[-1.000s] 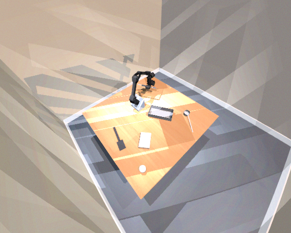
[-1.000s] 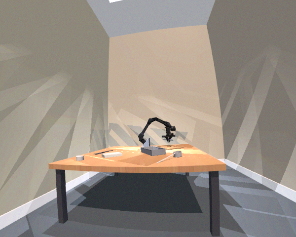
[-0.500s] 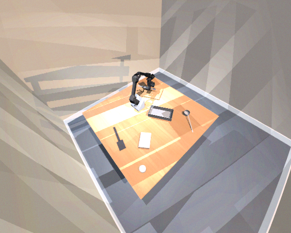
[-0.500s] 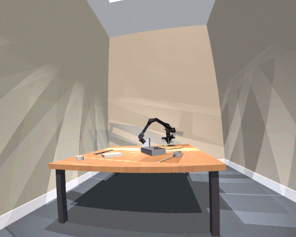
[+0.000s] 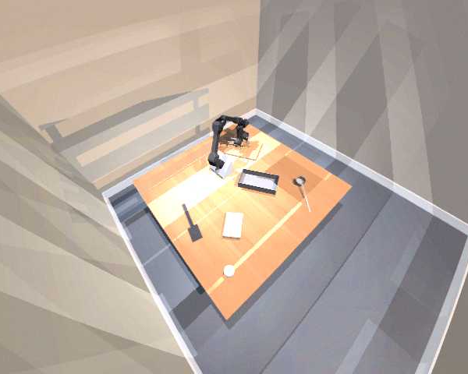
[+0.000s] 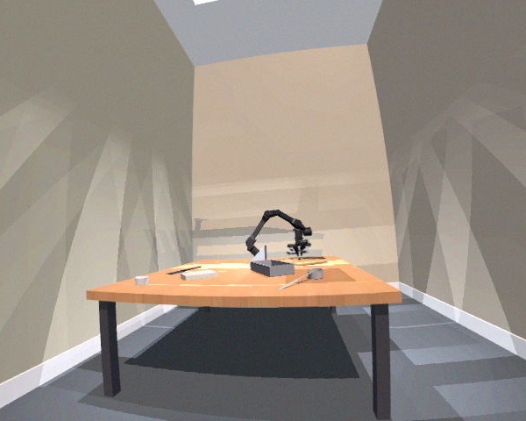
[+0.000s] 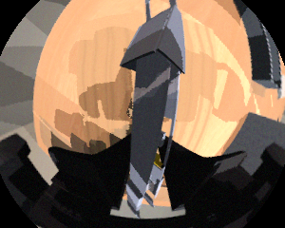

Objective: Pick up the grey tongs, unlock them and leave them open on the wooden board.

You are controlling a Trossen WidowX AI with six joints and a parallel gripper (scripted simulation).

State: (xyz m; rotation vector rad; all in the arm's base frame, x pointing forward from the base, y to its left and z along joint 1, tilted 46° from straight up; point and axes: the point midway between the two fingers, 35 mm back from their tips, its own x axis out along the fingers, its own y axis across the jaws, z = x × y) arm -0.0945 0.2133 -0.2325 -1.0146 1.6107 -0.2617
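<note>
Now: gripper tip 40 mm above the wooden board. From my gripper tip the other things lie so: white block: 590 mm to the right, 550 mm ahead, 30 mm below; black spatula: 800 mm to the right, 330 mm ahead, 40 mm below; grey roasting tin: 420 mm ahead, 190 mm to the right, 20 mm below.
</note>
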